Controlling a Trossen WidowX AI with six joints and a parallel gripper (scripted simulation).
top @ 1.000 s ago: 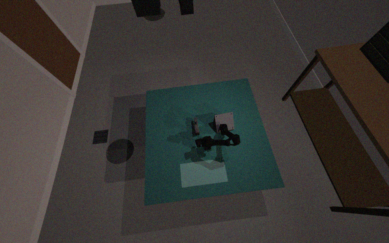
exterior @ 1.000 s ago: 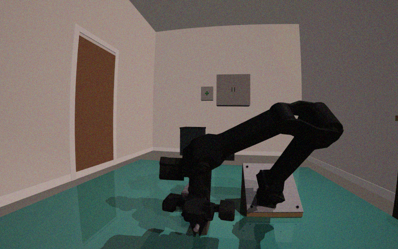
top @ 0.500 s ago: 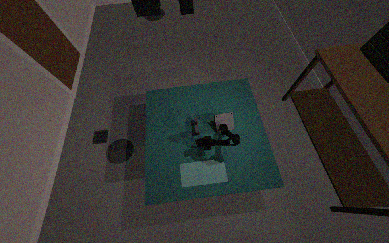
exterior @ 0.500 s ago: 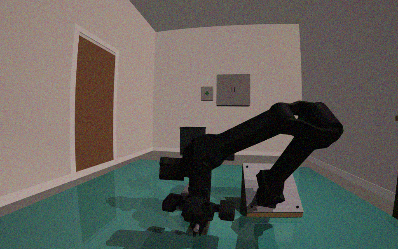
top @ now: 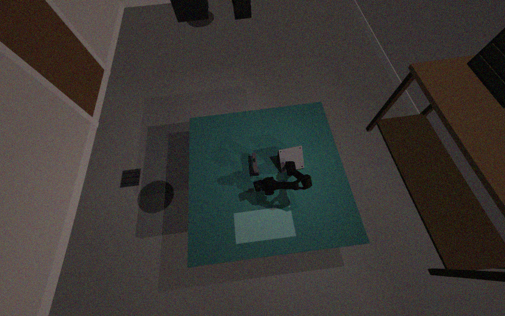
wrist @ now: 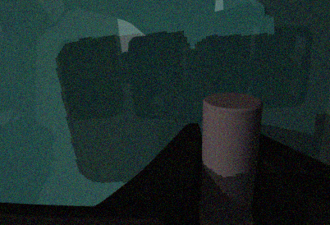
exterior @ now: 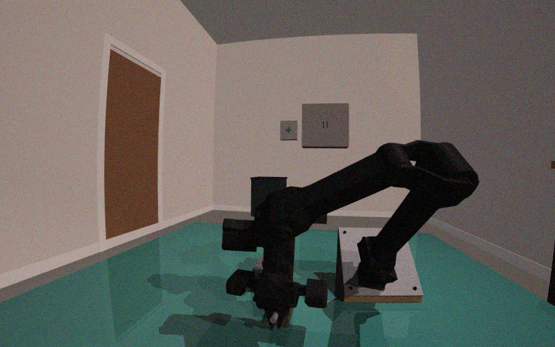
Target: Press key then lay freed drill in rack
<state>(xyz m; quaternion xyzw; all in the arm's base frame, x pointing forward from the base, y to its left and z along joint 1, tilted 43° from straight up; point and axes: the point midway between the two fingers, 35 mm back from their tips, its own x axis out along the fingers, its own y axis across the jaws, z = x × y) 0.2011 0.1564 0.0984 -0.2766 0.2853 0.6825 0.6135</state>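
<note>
Right now my gripper tip is 40 mm to the left of the drill and 30 mm below it. Also, from my gripper tip: brown rack (50 mm to the right, 10 mm above); grey block (220 mm to the right, 80 mm ahead, 30 mm above).
</note>
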